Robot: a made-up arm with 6 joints.
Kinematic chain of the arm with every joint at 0, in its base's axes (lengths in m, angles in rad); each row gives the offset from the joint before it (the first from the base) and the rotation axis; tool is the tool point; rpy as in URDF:
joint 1: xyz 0 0 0.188 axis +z
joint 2: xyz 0 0 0 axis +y
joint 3: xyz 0.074 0 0.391 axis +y
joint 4: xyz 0.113 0 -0.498 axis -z
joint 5: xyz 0 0 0 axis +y
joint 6: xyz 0.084 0 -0.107 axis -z
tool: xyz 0 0 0 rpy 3.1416 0 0
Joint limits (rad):
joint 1: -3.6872..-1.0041
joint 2: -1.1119..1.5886
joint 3: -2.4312..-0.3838
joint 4: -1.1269..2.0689
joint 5: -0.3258..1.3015
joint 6: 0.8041..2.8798
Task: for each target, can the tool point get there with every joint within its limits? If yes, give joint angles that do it. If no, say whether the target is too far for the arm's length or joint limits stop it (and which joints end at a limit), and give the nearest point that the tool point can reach.
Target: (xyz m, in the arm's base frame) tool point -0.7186 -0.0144 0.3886
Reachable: yes | joints -3.1234 0.0702 -1.1710 -0.4936 0.6454 2.0575
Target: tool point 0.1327 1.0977 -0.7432
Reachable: no: too far | nearest point -0.3131 0.3230 -0.4761 | short by 0.933 m
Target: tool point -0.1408 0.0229 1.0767
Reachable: yes | joints -3.3106 -0.6942 -1.7582 0.0389 0.8758 1.8036
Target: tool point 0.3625 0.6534 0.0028
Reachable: no: joint limits stop it (at a limit: joint 2, joint 3) | nearest point 0.0810 0.1459 -0.1434 | short by 0.598 m
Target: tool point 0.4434 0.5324 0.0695
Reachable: no: joint limits stop it (at a limit: joint 2, joint 3, joint 5) | nearest point 0.1063 0.1276 -0.1404 | short by 0.567 m
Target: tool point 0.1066 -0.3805 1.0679
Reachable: yes | joints -1.3263 -0.2646 -1.9741 1.7952 0.7510 1.3686
